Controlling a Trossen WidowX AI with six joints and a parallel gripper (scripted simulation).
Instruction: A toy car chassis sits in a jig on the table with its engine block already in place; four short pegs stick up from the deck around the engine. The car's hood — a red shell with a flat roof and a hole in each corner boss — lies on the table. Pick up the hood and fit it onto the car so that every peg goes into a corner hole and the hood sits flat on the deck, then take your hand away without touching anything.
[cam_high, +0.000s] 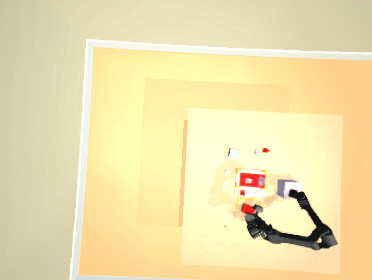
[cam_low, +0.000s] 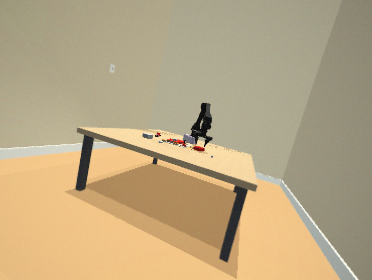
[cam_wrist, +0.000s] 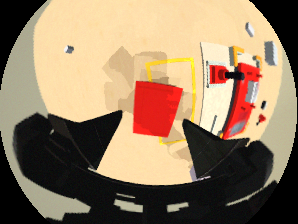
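My gripper tip is 30 mm above the red hood.
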